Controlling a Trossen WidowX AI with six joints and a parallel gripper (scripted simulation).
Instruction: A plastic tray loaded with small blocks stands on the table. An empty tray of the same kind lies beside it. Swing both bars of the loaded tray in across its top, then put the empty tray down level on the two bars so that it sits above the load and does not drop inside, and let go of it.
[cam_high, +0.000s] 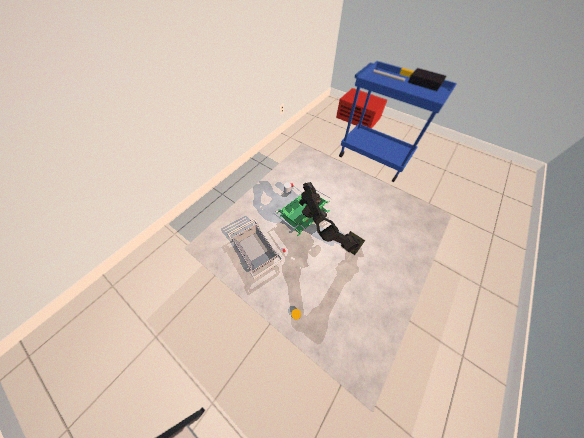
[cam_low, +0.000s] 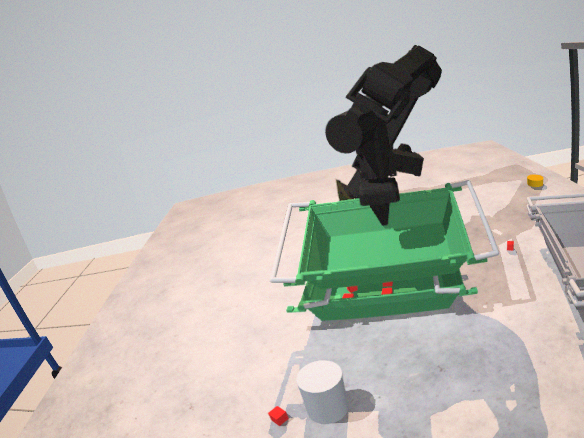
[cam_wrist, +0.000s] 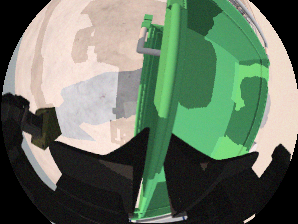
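My gripper tip is 70 mm short of the green tray, 20 mm to the left of it and 20 mm below it. The rest, counted from my gripper tip: disc: 190 mm behind, 540 mm to the left, 100 mm below.
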